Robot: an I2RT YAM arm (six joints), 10 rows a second.
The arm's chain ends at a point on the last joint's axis. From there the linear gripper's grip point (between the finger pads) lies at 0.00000 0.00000 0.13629 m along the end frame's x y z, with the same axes.
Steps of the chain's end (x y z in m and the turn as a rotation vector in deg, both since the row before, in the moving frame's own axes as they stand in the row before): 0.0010, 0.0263, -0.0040, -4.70, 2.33, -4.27; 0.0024, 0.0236, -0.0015, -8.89, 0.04, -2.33; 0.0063, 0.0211, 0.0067, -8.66, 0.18, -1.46; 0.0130, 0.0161, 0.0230, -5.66, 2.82, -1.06; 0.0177, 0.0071, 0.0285, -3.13, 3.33, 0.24; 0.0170, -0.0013, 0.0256, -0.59, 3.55, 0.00; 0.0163, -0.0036, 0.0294, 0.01, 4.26, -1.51; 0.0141, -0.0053, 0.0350, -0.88, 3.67, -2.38; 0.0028, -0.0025, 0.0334, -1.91, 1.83, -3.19; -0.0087, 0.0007, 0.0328, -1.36, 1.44, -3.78; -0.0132, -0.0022, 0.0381, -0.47, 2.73, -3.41
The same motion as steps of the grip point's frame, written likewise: 0.0069, 0.0372, -0.0046, -4.70, 2.33, -4.27; 0.0029, 0.0447, -0.0031, -8.89, 0.04, -2.33; 0.0070, 0.0416, 0.0051, -8.66, 0.18, -1.46; 0.0198, 0.0295, 0.0222, -5.66, 2.82, -1.06; 0.0256, 0.0146, 0.0281, -3.13, 3.33, 0.24; 0.0254, 0.0001, 0.0253, -0.59, 3.55, 0.00; 0.0264, -0.0038, 0.0290, 0.01, 4.26, -1.51; 0.0229, -0.0034, 0.0347, -0.88, 3.67, -2.38; 0.0073, 0.0019, 0.0333, -1.91, 1.83, -3.19; -0.0052, 0.0038, 0.0327, -1.36, 1.44, -3.78; -0.0067, -0.0013, 0.0379, -0.47, 2.73, -3.41
